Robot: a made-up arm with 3 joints. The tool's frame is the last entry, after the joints. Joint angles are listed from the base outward. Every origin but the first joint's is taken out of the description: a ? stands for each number. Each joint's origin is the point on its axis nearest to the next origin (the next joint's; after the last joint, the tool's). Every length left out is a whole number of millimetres.
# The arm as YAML. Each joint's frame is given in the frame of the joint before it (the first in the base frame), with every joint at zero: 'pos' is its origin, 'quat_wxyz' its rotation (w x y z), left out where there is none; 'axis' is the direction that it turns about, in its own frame. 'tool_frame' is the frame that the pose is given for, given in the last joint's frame.
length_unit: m
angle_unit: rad
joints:
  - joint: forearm
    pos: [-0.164, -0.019, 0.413]
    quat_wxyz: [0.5, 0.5, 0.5, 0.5]
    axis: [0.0, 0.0, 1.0]
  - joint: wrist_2
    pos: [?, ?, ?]
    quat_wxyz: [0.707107, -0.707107, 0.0, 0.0]
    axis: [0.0, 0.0, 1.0]
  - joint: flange
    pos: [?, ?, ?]
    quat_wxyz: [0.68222, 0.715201, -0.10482, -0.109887]
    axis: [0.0, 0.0, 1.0]
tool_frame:
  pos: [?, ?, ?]
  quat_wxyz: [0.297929, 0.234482, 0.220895, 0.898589]
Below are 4 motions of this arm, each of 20 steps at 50 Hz.
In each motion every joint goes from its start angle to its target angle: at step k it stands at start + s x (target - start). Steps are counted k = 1, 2, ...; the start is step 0. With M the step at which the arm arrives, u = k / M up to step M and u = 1 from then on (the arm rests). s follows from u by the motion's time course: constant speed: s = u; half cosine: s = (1 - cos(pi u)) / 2; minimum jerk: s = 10 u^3 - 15 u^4 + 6 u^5.
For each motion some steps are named. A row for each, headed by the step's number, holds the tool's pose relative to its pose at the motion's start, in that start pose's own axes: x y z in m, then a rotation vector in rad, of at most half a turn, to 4 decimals.
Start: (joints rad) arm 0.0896 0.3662 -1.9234
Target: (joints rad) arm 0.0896 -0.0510 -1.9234
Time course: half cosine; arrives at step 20
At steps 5, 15, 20:
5: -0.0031 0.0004 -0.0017 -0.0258 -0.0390 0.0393
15: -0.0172 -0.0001 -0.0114 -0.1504 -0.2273 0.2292
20: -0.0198 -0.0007 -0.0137 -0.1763 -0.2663 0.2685

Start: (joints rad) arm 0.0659 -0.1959 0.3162
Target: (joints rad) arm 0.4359 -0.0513 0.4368
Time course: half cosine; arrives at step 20
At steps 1, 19, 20:
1: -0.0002 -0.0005 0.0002 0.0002 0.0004 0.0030
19: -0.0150 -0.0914 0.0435 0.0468 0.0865 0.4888
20: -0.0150 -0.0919 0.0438 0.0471 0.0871 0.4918

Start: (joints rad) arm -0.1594 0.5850 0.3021
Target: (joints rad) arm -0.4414 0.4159 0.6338
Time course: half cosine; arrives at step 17
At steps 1, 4, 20:
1: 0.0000 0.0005 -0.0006 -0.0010 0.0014 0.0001
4: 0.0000 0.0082 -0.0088 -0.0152 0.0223 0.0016
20: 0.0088 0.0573 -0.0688 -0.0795 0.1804 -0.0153

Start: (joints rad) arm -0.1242 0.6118 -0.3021
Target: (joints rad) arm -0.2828 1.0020 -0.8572
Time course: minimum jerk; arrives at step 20
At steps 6, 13, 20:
6: -0.0004 0.0036 0.0020 0.0152 -0.1017 -0.0853
13: -0.0066 0.0132 0.0109 0.0965 -0.4530 -0.4150
20: -0.0114 0.0155 0.0143 0.1399 -0.5785 -0.5492

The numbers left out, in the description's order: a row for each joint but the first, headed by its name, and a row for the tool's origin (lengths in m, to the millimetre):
wrist_2: 0.286 -0.134 0.0
flange: -0.039 -0.037 0.0
tool: -0.037 -0.02 0.0

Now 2 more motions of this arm.
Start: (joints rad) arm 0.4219 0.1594 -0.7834
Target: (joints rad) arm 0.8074 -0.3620 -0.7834
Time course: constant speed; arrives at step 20
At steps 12, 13, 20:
12: 0.0384 -0.0336 -0.0268 -0.2225 0.1291 0.2911
13: 0.0417 -0.0363 -0.0293 -0.2412 0.1367 0.3165
20: 0.0657 -0.0547 -0.0470 -0.3723 0.1762 0.4974

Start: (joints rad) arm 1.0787 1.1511 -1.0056
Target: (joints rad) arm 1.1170 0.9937 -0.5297
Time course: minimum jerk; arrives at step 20
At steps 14, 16, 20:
14: -0.0104 0.0035 -0.0070 -0.0019 0.2711 0.3552
16: -0.0118 0.0034 -0.0076 -0.0017 0.3080 0.3978
20: -0.0125 0.0033 -0.0078 -0.0015 0.3286 0.4210

